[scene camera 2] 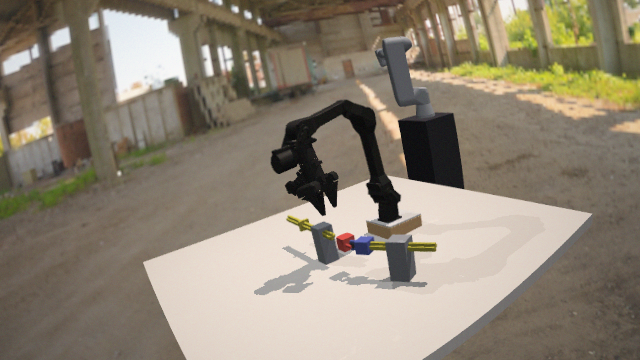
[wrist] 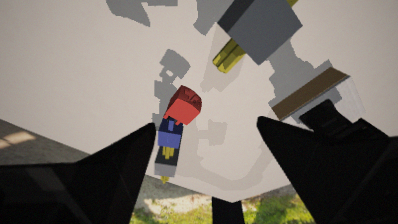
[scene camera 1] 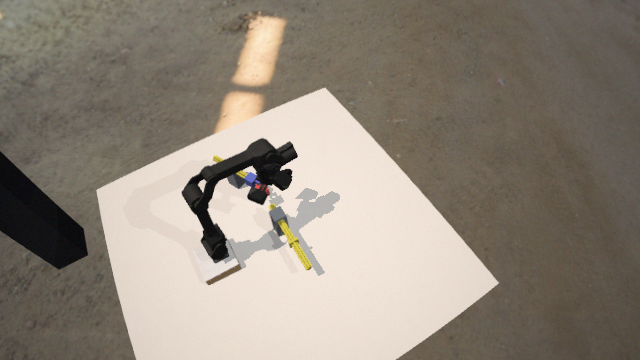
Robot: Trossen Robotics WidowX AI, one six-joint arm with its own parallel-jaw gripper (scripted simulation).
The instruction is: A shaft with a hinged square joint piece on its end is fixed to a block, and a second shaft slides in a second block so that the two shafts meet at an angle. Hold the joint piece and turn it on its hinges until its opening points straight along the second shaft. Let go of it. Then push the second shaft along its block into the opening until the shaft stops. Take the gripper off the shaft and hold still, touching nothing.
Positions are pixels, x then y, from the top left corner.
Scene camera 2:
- my gripper: 329, 211
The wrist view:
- my gripper: 207, 124
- red square joint piece: 185, 104
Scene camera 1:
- my gripper: 265, 187
